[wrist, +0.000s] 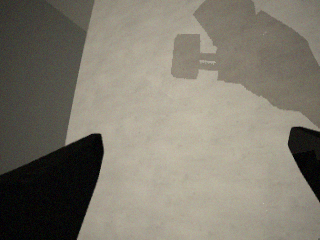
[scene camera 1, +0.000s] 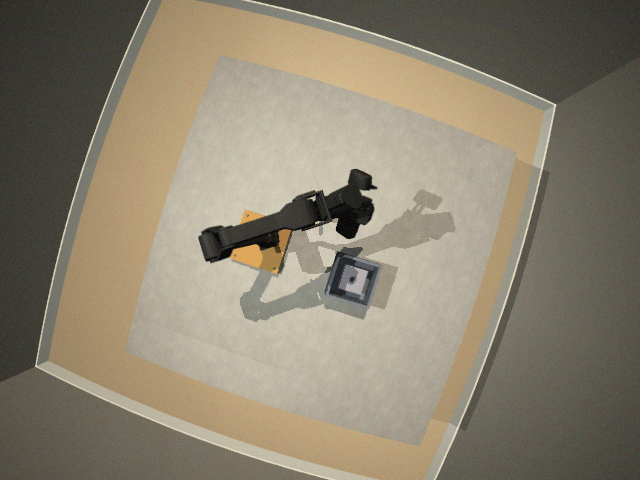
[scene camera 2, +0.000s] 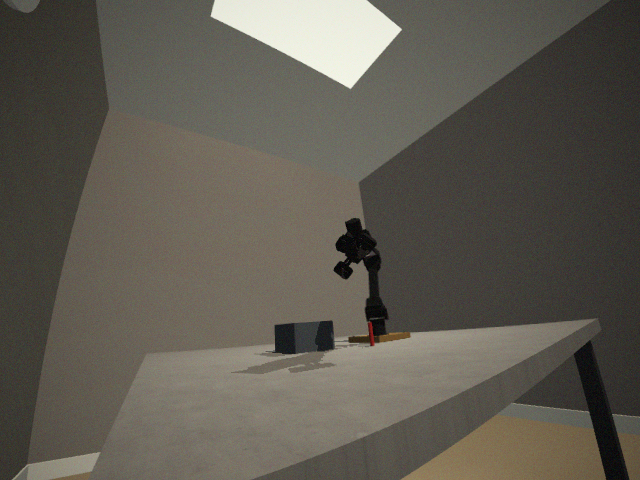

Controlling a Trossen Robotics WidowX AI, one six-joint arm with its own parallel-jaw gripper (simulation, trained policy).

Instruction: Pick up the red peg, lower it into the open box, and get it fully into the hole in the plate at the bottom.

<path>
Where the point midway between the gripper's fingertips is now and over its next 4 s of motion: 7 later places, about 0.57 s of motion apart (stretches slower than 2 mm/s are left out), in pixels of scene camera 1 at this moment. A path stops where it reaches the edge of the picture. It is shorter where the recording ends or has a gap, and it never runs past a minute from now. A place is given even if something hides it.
My gripper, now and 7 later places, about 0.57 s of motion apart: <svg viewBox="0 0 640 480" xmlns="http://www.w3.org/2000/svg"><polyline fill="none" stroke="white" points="372,202 338,211 325,218 322,219 326,224 337,238 345,258 350,274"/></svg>
</path>
